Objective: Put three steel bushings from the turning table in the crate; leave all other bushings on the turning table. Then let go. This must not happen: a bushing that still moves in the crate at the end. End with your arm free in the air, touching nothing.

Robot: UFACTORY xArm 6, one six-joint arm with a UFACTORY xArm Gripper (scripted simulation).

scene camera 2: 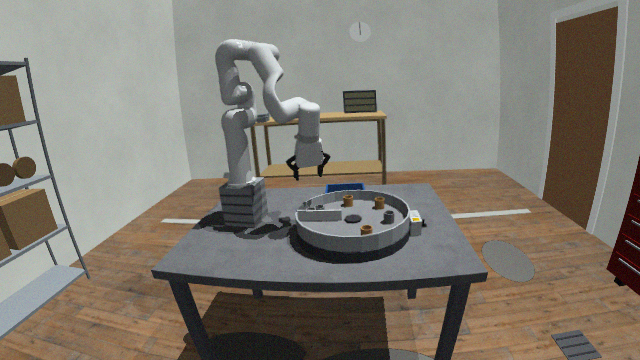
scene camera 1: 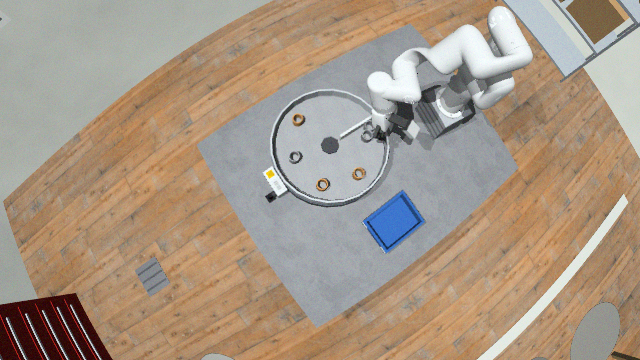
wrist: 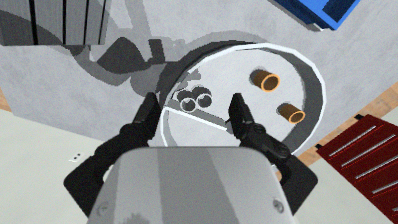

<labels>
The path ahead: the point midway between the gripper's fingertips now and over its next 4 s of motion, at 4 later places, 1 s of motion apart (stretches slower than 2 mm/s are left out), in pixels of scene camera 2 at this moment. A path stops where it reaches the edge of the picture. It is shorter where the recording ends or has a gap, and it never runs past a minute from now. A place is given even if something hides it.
The gripper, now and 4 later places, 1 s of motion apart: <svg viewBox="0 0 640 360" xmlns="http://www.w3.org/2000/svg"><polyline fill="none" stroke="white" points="308,177 316,173 317,180 324,195 325,202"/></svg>
</labels>
